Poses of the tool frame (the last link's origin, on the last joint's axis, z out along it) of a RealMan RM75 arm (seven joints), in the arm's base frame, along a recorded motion.
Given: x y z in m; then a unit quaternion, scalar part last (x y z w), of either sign.
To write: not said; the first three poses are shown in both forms.
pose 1, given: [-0.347 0.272 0.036 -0.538 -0.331 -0.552 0.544]
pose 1, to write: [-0.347 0.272 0.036 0.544 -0.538 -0.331 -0.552]
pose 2, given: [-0.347 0.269 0.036 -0.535 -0.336 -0.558 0.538]
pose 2, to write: [-0.347 0.269 0.036 0.538 -0.535 -0.336 -0.558]
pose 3, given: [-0.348 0.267 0.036 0.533 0.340 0.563 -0.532]
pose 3, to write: [-0.348 0.267 0.036 0.532 -0.533 -0.340 -0.563]
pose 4, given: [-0.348 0.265 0.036 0.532 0.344 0.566 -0.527]
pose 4, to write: [-0.348 0.265 0.036 0.527 -0.532 -0.344 -0.566]
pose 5, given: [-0.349 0.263 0.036 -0.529 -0.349 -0.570 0.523]
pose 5, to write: [-0.349 0.263 0.036 0.523 -0.529 -0.349 -0.570]
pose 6, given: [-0.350 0.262 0.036 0.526 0.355 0.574 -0.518]
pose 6, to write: [-0.350 0.262 0.036 0.518 -0.526 -0.355 -0.574]
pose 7, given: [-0.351 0.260 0.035 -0.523 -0.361 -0.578 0.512]
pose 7, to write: [-0.351 0.260 0.035 0.512 -0.523 -0.361 -0.578]
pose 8, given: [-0.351 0.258 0.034 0.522 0.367 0.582 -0.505]
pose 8, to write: [-0.351 0.258 0.034 0.505 -0.522 -0.367 -0.582]
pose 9, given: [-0.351 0.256 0.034 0.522 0.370 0.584 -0.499]
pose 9, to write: [-0.351 0.256 0.034 0.499 -0.522 -0.370 -0.584]
